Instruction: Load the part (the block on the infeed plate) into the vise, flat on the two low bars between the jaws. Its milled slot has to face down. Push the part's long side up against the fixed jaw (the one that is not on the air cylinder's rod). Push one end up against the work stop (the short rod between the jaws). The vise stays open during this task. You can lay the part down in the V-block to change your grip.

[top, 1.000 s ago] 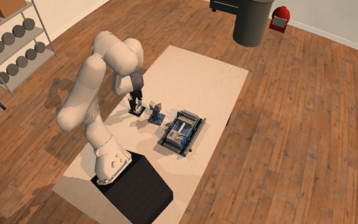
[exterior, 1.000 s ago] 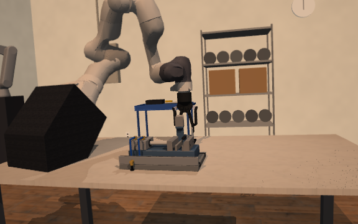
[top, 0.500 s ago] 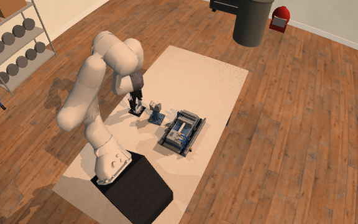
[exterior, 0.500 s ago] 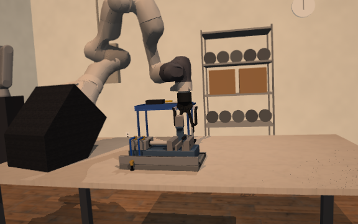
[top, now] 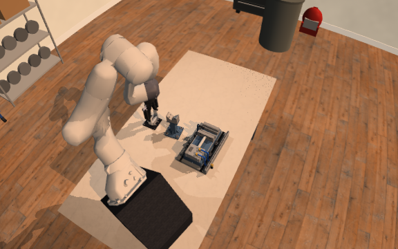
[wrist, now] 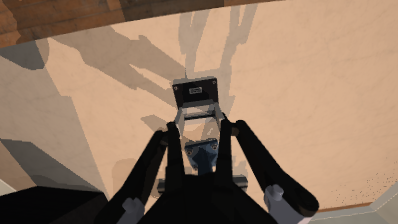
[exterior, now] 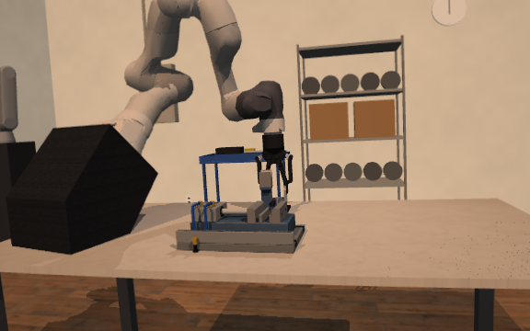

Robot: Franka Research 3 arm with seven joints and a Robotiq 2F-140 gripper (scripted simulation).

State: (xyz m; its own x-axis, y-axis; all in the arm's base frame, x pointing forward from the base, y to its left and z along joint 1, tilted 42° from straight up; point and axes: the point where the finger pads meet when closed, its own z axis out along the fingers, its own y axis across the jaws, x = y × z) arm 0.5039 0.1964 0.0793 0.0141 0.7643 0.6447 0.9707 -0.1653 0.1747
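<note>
Right now my hand is 10 mm to the right of the dark infeed plate and 50 mm above it. The rest, counted from my hand: vise 40 mm behind, 360 mm to the right, 20 mm below; part 20 mm below.
</note>
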